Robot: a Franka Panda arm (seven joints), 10 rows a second.
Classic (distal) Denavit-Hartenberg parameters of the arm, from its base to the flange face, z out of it. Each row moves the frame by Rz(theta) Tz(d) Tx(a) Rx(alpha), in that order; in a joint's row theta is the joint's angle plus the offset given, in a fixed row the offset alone. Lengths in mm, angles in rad.
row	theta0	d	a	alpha
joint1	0	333	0	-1.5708
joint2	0	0	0	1.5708
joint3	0	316	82.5	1.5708
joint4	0	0	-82.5	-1.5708
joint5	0	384	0	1.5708
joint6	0	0	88	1.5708
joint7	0	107	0	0
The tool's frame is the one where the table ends.
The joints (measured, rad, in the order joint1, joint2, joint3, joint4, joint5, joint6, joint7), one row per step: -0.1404, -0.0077, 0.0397, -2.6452, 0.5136, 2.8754, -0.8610; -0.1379, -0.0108, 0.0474, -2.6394, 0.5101, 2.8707, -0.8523; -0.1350, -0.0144, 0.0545, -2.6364, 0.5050, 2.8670, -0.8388; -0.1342, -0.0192, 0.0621, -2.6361, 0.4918, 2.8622, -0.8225; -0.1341, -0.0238, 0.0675, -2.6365, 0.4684, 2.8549, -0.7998; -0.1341, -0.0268, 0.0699, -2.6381, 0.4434, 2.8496, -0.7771; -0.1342, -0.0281, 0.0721, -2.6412, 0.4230, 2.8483, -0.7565; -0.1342, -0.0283, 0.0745, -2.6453, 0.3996, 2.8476, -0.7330; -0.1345, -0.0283, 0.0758, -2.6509, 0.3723, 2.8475, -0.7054; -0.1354, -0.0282, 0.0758, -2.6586, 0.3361, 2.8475, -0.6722; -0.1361, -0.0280, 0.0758, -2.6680, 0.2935, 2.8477, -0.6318; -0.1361, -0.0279, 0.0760, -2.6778, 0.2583, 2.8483, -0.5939
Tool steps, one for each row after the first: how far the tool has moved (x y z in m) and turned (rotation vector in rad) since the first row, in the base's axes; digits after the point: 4 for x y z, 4 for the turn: 0.0029, 0.0047, 0.0030, 0.0021, -0.0039, 0.0061; 0.0048, 0.0095, 0.0054, 0.0043, -0.0057, 0.0085; 0.0058, 0.0141, 0.0074, 0.0039, -0.0044, 0.0139; 0.0063, 0.0180, 0.0088, 0.0011, 0.0011, 0.0197; 0.0062, 0.0206, 0.0093, -0.0033, 0.0077, 0.0231; 0.0056, 0.0226, 0.0088, -0.0075, 0.0135, 0.0233; 0.0047, 0.0249, 0.0076, -0.0127, 0.0211, 0.0235; 0.0031, 0.0268, 0.0058, -0.0189, 0.0303, 0.0215; 0.0009, 0.0283, 0.0032, -0.0281, 0.0421, 0.0200; -0.0020, 0.0304, 0.0000, -0.0388, 0.0560, 0.0172; -0.0052, 0.0324, -0.0032, -0.0467, 0.0690, 0.0114
